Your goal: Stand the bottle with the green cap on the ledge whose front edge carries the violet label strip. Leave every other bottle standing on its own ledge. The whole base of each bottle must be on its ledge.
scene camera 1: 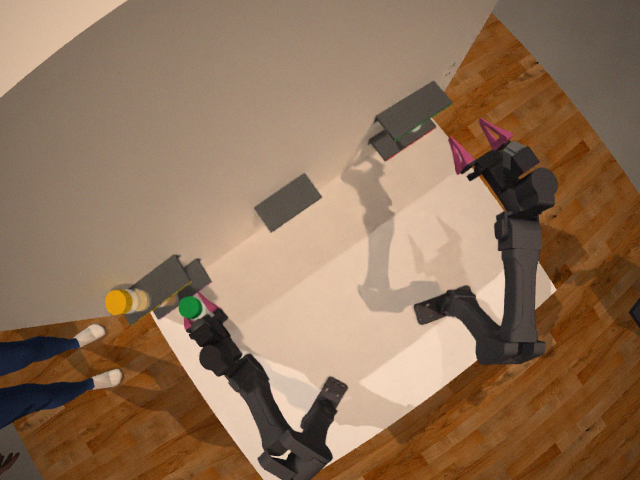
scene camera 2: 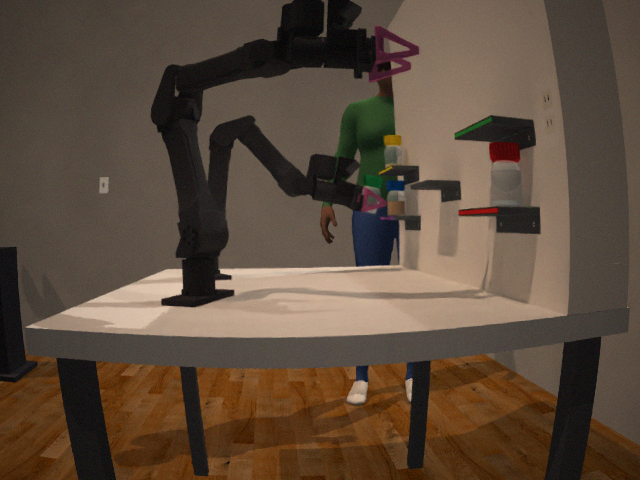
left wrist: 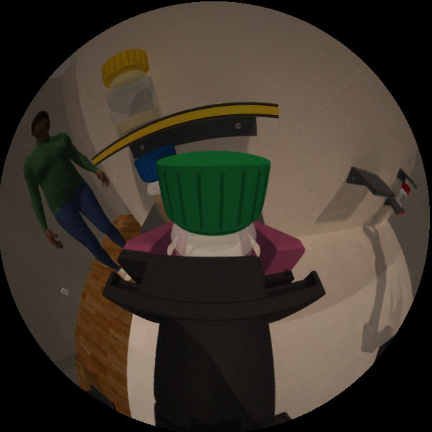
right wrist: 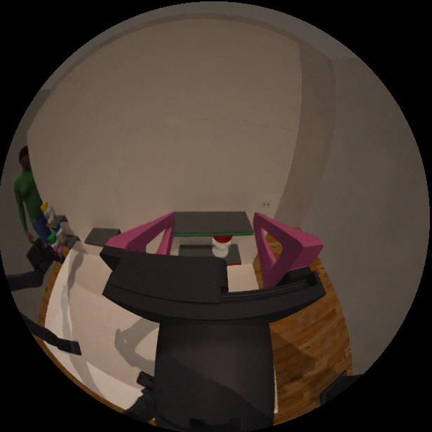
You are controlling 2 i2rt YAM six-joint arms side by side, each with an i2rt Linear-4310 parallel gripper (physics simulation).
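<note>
The green-capped bottle is upright in my left gripper, which is shut on it. It is in front of the ledge with the violet strip, its base seemingly slightly above ledge height. A blue-capped bottle stands on that ledge; the green cap partly hides it in the left wrist view. A yellow-capped bottle stands on the yellow-strip ledge above. My right gripper is open and empty, high up.
A red-capped bottle stands on the red-strip ledge, under the green-strip ledge. An unmarked ledge juts from the wall between the two ledge pairs. A person stands beyond the table.
</note>
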